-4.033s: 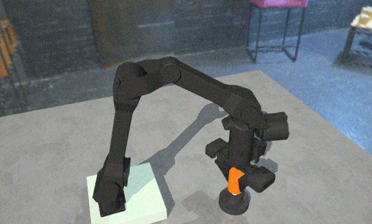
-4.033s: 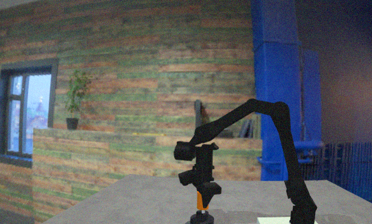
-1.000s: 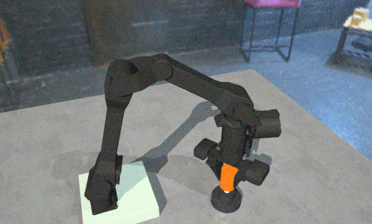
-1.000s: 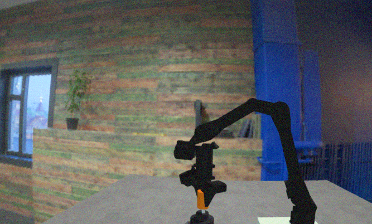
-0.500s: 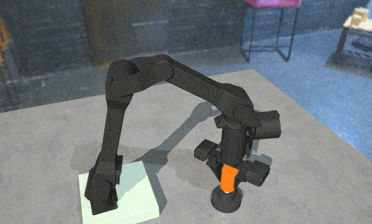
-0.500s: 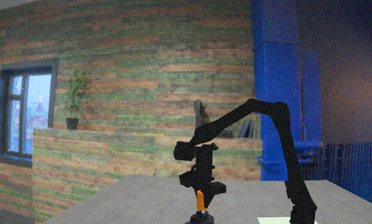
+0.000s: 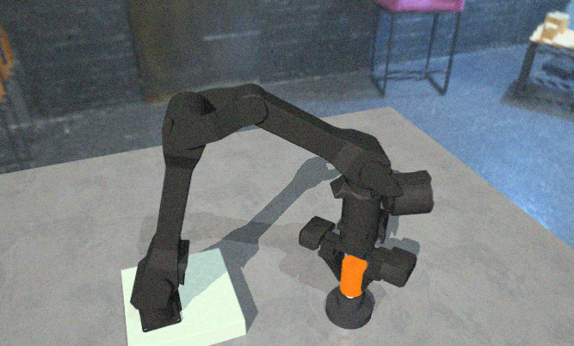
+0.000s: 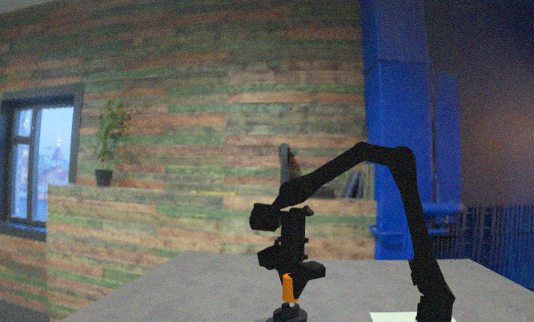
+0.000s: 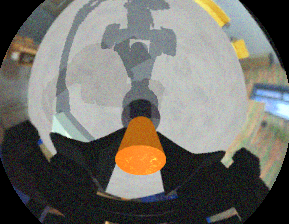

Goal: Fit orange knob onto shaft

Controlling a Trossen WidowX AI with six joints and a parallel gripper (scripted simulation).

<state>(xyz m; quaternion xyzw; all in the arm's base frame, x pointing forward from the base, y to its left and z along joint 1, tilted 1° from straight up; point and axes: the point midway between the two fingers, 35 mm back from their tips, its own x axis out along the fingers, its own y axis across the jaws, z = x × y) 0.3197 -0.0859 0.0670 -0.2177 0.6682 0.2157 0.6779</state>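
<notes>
My gripper tip is 30 mm below the orange knob. Also, from my gripper tip: round black pedestal: 40 mm below.
</notes>
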